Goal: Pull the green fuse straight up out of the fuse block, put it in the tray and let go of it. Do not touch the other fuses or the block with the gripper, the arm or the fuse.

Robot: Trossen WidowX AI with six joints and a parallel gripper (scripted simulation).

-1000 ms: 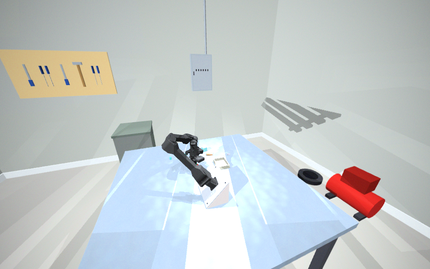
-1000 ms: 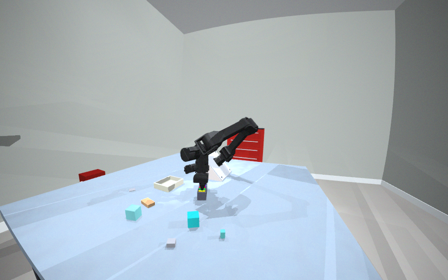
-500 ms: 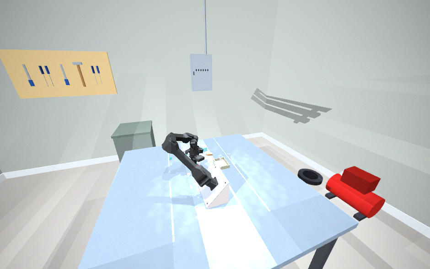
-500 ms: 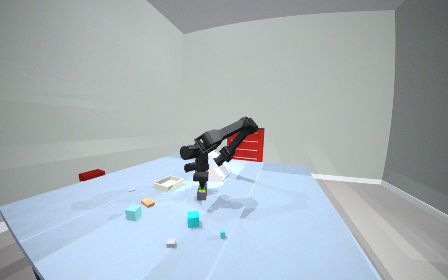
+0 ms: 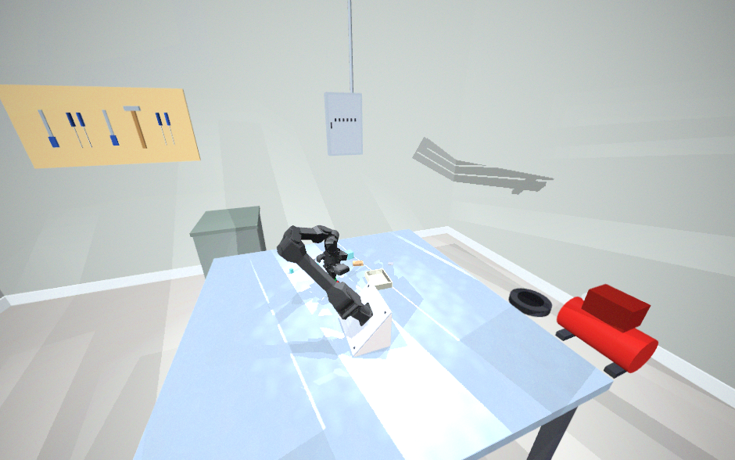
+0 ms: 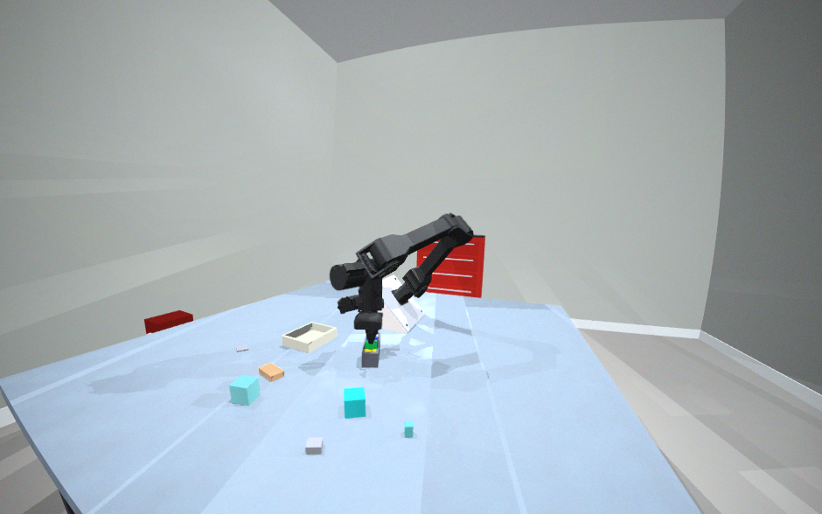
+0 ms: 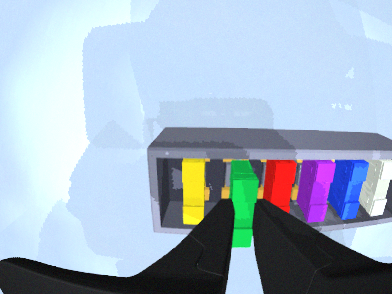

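My gripper tip is now 3 cm above the red fuse, 2 cm past it and 1 cm to the left of it. The rest, counted from my gripper tip: purple fuse 3 cm below, 3 cm behind, 2 cm to the right; then yellow fuse 3 cm below, 2 cm ahead, 1 cm to the left; then green fuse 1 cm below.
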